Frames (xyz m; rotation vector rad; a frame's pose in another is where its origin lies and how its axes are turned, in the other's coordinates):
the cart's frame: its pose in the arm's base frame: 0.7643 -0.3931 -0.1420 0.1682 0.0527 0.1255
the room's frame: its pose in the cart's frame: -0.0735 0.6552 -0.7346 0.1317 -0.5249 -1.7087
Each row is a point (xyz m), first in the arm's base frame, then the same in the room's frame.
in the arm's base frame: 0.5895 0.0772 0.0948
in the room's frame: 0.3147 0.3339 0.7641
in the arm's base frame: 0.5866 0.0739 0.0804
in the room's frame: 0.3176 0.3263 0.7514
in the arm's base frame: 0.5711 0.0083 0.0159
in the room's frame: 0.3814 0.2935 0.6918
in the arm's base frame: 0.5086 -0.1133 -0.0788
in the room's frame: 0.5036 0.2098 0.6162
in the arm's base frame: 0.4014 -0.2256 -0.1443
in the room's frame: 0.6215 0.0939 0.5839
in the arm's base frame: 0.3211 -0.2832 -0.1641
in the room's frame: 0.6847 0.0155 0.5890
